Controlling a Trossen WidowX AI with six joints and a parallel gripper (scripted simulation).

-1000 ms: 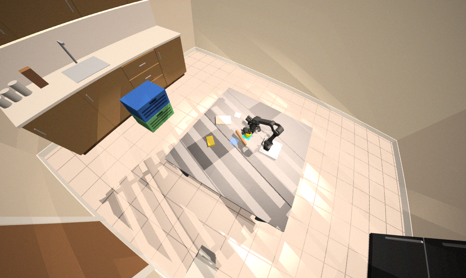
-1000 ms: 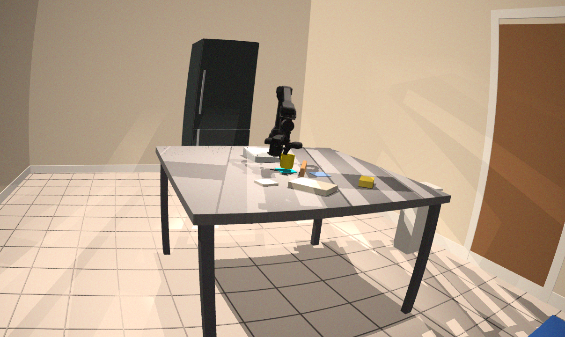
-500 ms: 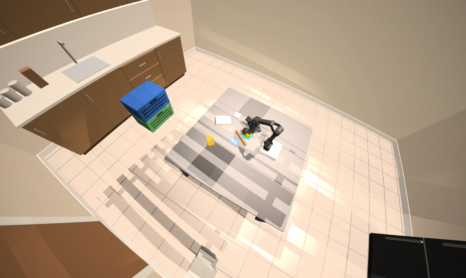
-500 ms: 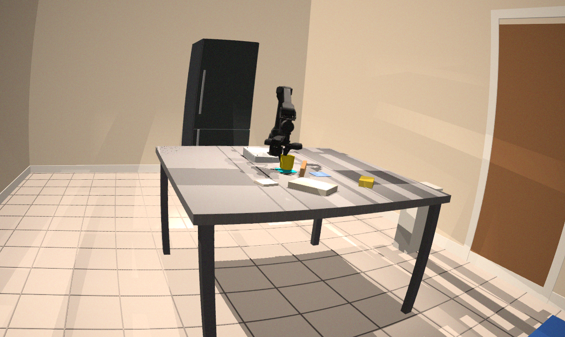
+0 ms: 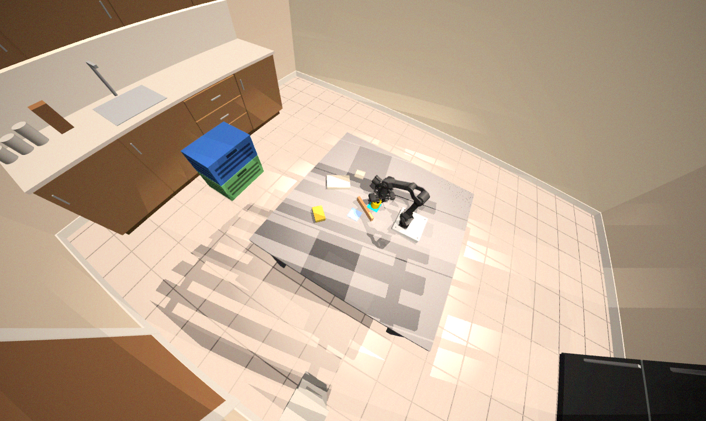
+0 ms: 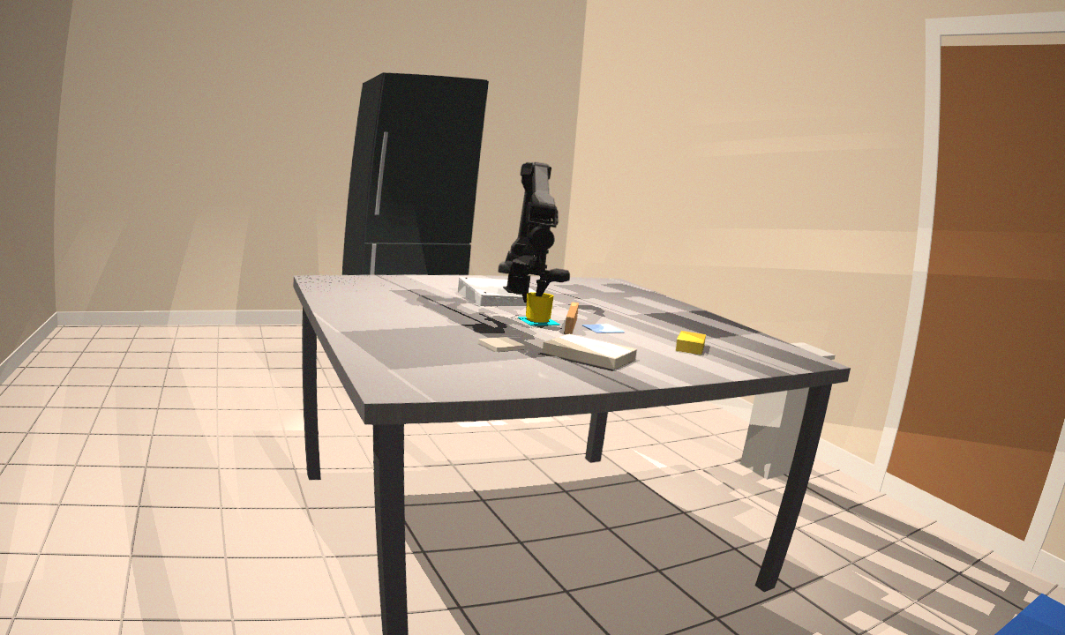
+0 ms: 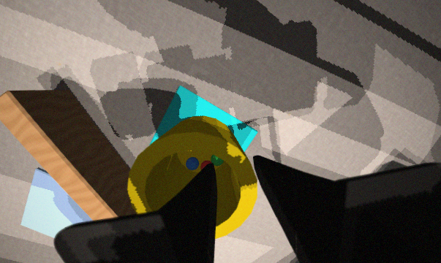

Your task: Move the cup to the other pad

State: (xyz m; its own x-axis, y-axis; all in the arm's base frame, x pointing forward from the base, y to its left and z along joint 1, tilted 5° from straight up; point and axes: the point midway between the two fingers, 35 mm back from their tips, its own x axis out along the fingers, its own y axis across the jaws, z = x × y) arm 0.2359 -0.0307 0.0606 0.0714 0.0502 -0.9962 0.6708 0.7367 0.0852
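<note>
Now: the yellow cup 2 cm to the left of my gripper tip, 1 cm below it and 1 cm ahead of it. The rest, counted from my gripper tip: cyan pad (5 cm below, 2 cm to the left, 2 cm ahead); light blue pad (18 cm to the left, 9 cm ahead, 5 cm below); wooden block (10 cm to the left, 6 cm ahead, 3 cm below).
</note>
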